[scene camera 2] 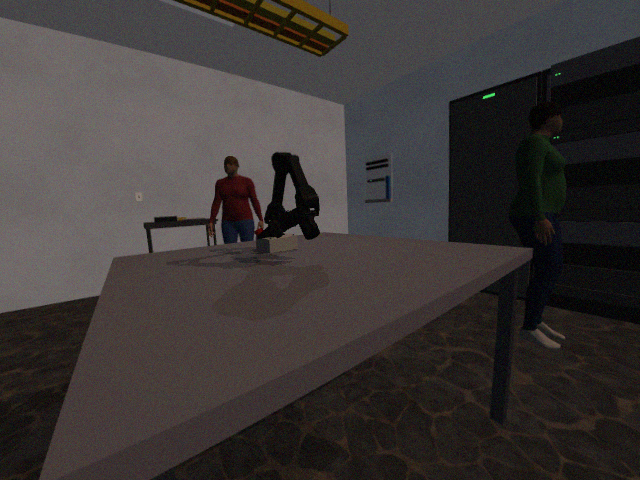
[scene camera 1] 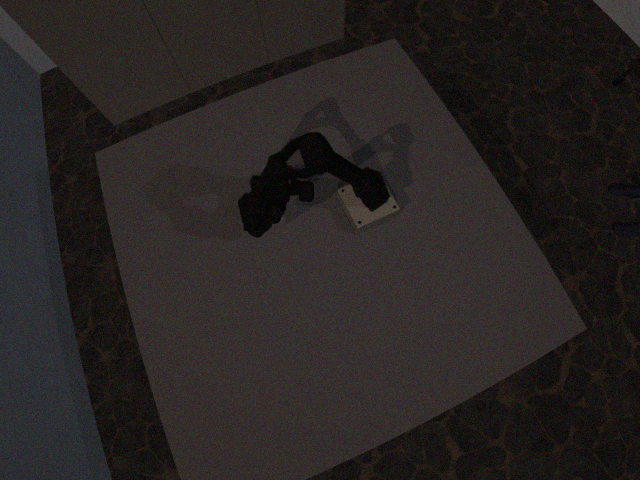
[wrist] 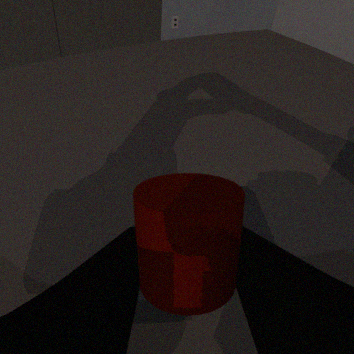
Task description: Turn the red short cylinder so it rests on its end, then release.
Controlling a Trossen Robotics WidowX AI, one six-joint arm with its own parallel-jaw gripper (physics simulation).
Labels:
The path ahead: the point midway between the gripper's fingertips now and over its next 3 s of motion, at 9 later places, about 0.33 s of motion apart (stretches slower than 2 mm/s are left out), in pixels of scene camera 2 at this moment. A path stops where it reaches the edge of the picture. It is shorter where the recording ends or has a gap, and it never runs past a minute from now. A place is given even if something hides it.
My gripper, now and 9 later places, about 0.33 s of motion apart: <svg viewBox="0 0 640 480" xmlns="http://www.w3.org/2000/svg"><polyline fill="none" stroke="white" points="258,236 257,235 257,235 257,236 259,245 259,248 259,246 259,245 258,245 258,245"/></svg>

